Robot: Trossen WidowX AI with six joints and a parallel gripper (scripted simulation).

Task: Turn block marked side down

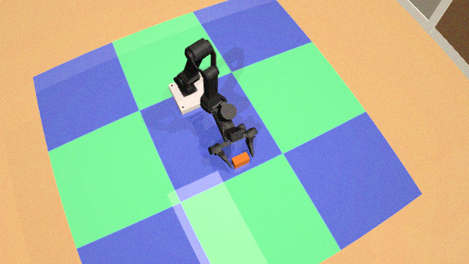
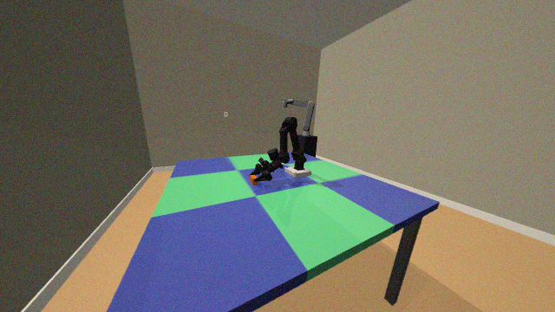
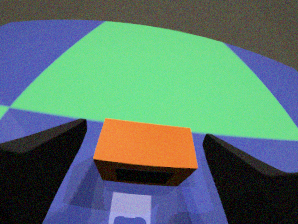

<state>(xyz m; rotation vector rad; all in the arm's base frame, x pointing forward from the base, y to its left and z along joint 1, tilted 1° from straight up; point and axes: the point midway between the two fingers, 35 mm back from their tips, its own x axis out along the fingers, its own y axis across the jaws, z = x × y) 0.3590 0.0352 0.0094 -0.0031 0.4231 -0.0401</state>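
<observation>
The orange block lies 2 cm behind my gripper tip and 1 cm below it.
</observation>
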